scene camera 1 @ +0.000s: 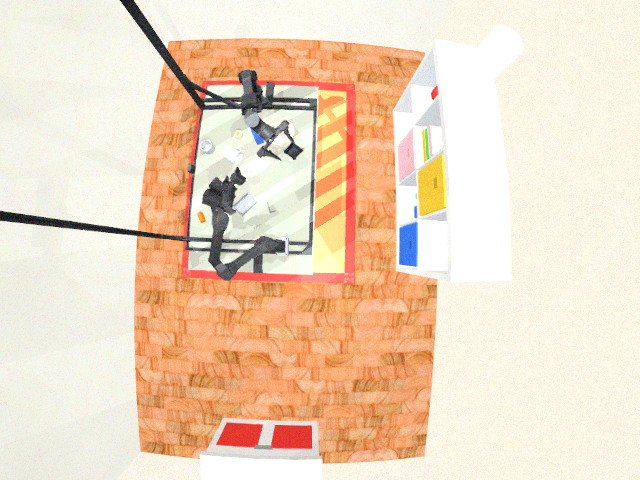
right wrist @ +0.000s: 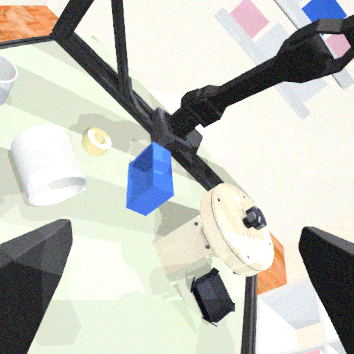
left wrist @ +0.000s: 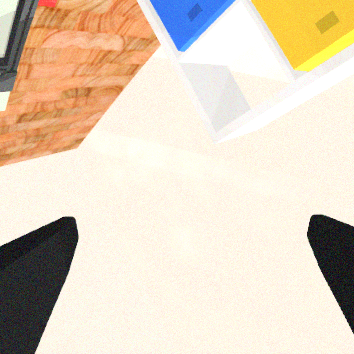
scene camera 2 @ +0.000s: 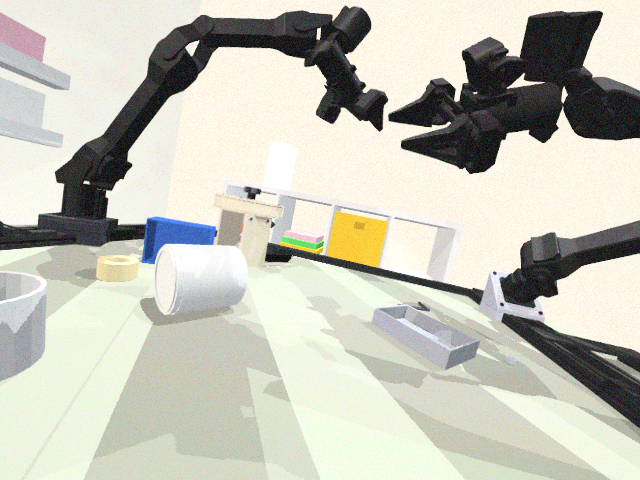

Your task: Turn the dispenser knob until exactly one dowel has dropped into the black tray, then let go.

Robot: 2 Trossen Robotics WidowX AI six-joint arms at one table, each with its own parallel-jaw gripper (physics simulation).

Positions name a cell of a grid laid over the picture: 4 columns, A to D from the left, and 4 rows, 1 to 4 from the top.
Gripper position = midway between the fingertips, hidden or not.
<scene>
My left gripper (scene camera 2: C2) is open, with nothing in its grasp. My right gripper (scene camera 2: C2) is open, with nothing in its grasp. Also in view: a grey tray (scene camera 2: C3). A white cylinder (scene camera 2: B3), a tape roll (scene camera 2: A3) and a blue box (scene camera 2: A2) rest on the table.
The white cylinder shows as well in the right wrist view (right wrist: A2). The blue box also shows in the right wrist view (right wrist: B3). My left gripper also shows in the left wrist view (left wrist: C3). The left wrist view does not show the white cylinder: it is out of frame. The right wrist view does not show the grey tray: it is out of frame.
</scene>
